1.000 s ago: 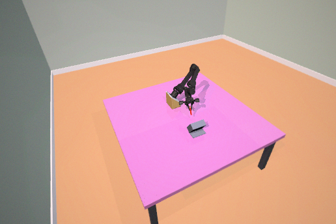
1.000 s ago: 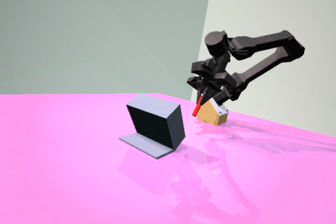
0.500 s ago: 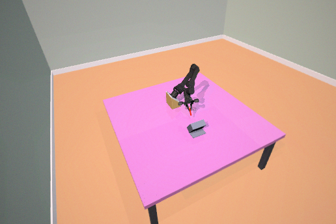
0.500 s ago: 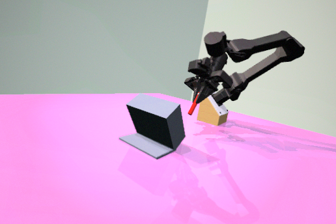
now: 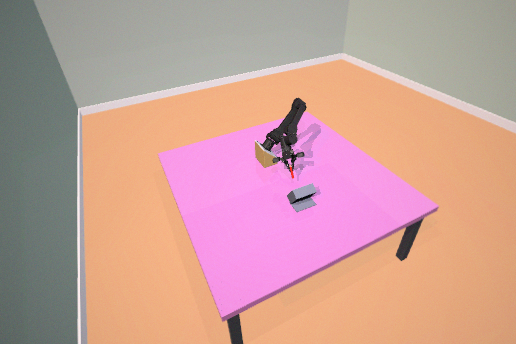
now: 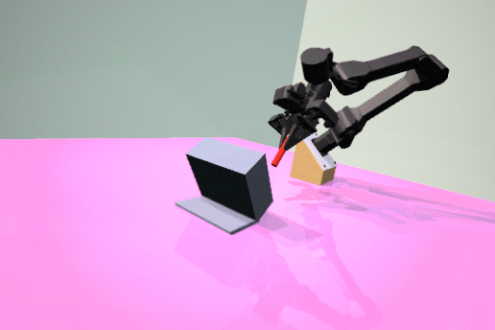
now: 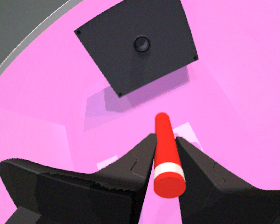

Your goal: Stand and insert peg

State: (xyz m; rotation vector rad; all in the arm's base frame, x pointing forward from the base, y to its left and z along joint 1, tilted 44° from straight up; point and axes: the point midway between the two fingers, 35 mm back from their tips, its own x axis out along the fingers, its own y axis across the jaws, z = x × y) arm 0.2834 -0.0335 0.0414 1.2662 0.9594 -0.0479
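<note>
Now: the grey sloped panel 140 mm ahead of my gripper tip, 50 mm below it and 30 mm to the right of it. Round my gripper tip: flat grey foot plate: 170 mm ahead, 110 mm below, 30 mm to the right; red peg: 10 mm behind, 10 mm above.
</note>
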